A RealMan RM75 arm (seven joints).
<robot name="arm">
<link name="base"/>
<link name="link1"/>
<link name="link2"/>
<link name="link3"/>
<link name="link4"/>
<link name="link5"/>
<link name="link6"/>
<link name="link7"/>
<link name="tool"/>
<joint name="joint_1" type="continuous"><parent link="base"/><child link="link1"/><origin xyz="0 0 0.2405"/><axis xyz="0 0 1"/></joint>
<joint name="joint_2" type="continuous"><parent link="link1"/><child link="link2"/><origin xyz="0 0 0" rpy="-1.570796 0 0"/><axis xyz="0 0 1"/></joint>
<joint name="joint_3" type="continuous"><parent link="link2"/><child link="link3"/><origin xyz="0 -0.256 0" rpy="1.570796 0 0"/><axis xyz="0 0 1"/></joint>
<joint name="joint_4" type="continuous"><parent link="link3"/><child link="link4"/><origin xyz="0 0 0" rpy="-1.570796 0 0"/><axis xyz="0 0 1"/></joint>
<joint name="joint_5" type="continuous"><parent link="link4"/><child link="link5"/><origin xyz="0 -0.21 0" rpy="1.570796 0 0"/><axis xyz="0 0 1"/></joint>
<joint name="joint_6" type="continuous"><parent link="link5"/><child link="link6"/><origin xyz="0 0 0" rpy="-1.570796 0 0"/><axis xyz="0 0 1"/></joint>
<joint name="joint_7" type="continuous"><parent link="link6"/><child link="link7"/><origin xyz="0 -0.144 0" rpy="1.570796 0 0"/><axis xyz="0 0 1"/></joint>
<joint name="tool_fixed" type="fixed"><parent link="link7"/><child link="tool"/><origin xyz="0 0 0"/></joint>
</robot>
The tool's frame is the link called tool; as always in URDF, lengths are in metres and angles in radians. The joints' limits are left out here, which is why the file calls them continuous.
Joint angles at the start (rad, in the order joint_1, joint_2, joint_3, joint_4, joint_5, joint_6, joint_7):
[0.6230 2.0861 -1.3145 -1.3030 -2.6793 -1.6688 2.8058]
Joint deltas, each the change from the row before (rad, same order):
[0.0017 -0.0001 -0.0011 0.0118 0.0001 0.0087 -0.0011]
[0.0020 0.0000 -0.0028 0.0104 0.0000 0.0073 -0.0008]
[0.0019 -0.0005 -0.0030 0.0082 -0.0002 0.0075 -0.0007]
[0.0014 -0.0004 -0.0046 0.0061 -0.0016 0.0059 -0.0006]
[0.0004 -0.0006 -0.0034 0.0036 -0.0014 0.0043 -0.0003]
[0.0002 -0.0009 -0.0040 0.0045 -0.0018 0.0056 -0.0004]
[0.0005 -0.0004 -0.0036 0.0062 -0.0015 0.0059 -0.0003]
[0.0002 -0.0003 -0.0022 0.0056 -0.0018 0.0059 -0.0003]
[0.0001 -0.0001 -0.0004 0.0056 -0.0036 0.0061 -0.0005]
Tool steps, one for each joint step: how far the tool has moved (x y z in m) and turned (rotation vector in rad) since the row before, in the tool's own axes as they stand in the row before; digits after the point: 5 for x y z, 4 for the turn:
[-0.00017 -0.00057 0.00202 -0.0006 0.0013 0.0018]
[-0.00023 -0.00013 0.00189 -0.0002 0.0023 -0.0002]
[-0.00049 -0.00025 0.00141 0.0014 0.0004 -0.0011]
[-0.00030 -0.00008 0.00125 0.0030 0.0018 -0.0027]
[-0.00010 -0.00026 0.00079 0.0029 0.0010 -0.0017]
[-0.00004 -0.00048 0.00098 0.0038 0.0010 -0.0016]
[0.00003 -0.00035 0.00132 0.0026 0.0017 -0.0008]
[0.00005 -0.00056 0.00115 0.0026 0.0008 0.0003]
[0.00013 -0.00100 0.00105 0.0038 0.0003 0.0017]

